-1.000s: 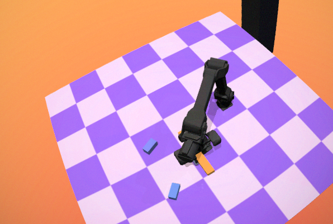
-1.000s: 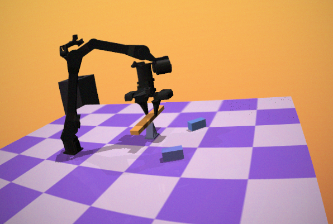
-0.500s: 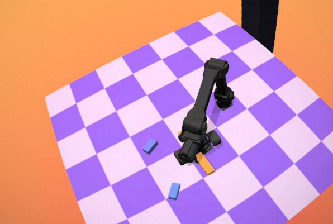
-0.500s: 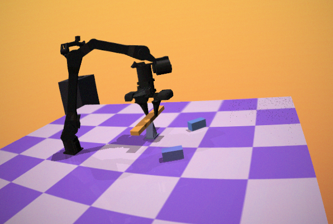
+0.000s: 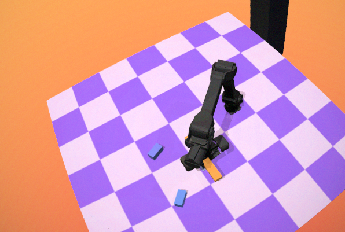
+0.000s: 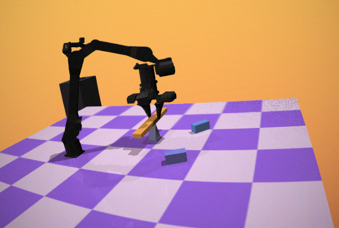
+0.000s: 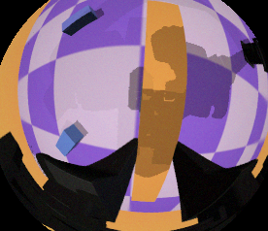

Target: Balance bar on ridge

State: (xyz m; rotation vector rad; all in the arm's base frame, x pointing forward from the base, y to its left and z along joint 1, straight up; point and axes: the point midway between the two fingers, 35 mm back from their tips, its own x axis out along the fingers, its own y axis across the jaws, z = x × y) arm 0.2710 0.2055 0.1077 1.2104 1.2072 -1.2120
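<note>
My gripper tip is 30 mm to the left of the orange bar.
</note>
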